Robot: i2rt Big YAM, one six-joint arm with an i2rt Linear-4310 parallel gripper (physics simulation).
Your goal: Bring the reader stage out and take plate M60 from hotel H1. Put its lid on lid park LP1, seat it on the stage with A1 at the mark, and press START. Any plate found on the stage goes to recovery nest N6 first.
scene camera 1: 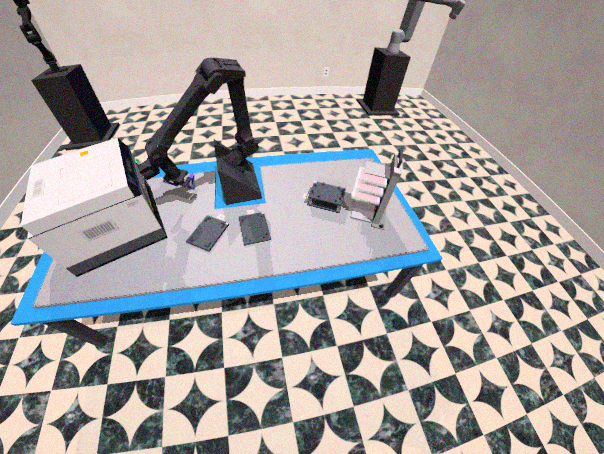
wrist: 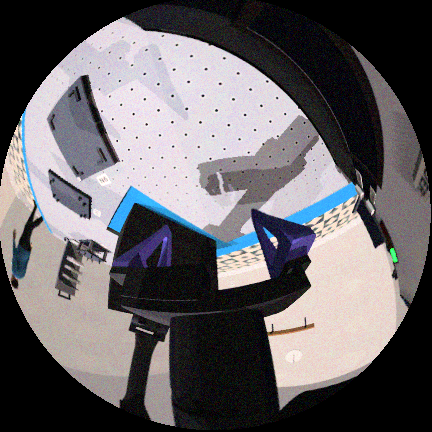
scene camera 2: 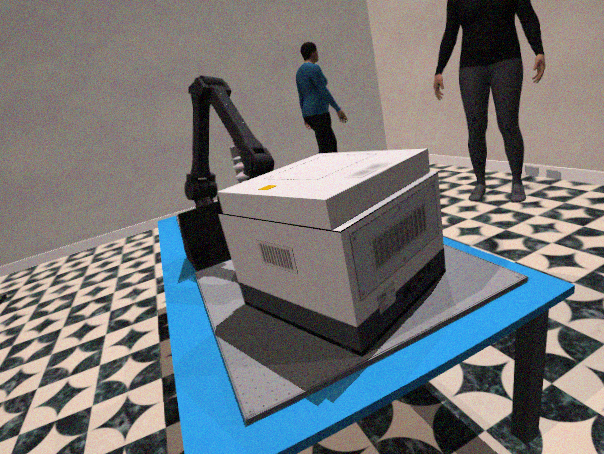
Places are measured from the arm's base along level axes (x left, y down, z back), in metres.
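Pixels of known places: gripper, between the fingertips: (scene camera 1: pixel 186 187) (wrist: pixel 208 221); arm's base, origin of its link: (scene camera 1: pixel 232 161) (scene camera 2: pixel 212 219).
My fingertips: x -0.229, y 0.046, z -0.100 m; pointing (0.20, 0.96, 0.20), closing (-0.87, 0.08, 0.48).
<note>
For each thing: its top centre in the pictures, then the offset to it from my fingertips. Level surfaces: height alone.
- reader, centre of its top: (scene camera 2: pixel 319 169) (scene camera 1: pixel 76 173) dz -0.128, dx -0.335, dy -0.232 m
- dark flat nest N6, centre of its top: (wrist: pixel 70 138) (scene camera 1: pixel 207 230) dz -0.225, dx +0.097, dy +0.072 m
- similar dark plate, centre of its top: (wrist: pixel 65 200) (scene camera 1: pixel 254 225) dz -0.227, dx +0.304, dy +0.070 m
- dark raised block, centre of its top: (scene camera 1: pixel 327 190) (wrist: pixel 88 259) dz -0.102, dx +0.671, dy +0.014 m
- blue table, height of its surface: dy +0.102 m
- grey perforated mat, height of its surface: dy +0.089 m
My gripper (scene camera 1: pixel 180 182) (wrist: pixel 208 221) is open and empty, its purple fingers wide apart. It hangs low over the back of the table beside the reader's dark front. The reader (scene camera 1: pixel 75 192) (scene camera 2: pixel 295 245) (wrist: pixel 325 65) is a large white box with a dark base; no stage shows outside it. A green light (scene camera 1: pixel 136 161) (wrist: pixel 394 255) shows at its front. The dark flat nest N6 (scene camera 1: pixel 207 233) (wrist: pixel 80 132) lies on the mat, with a similar dark plate (scene camera 1: pixel 255 228) (wrist: pixel 70 195) beside it. A rack tower (scene camera 1: pixel 384 202) (wrist: pixel 64 275) at the right holds several pinkish-white plates; labels are unreadable.
A dark raised block (scene camera 1: pixel 326 195) (wrist: pixel 93 250) stands left of the rack tower in scene camera 1. The arm's black base (scene camera 1: pixel 237 182) (scene camera 2: pixel 202 237) stands at the table's back edge. The blue table (scene camera 1: pixel 225 292) (scene camera 2: pixel 200 400) carries a grey perforated mat (scene camera 1: pixel 300 245) (wrist: pixel 200 100).
</note>
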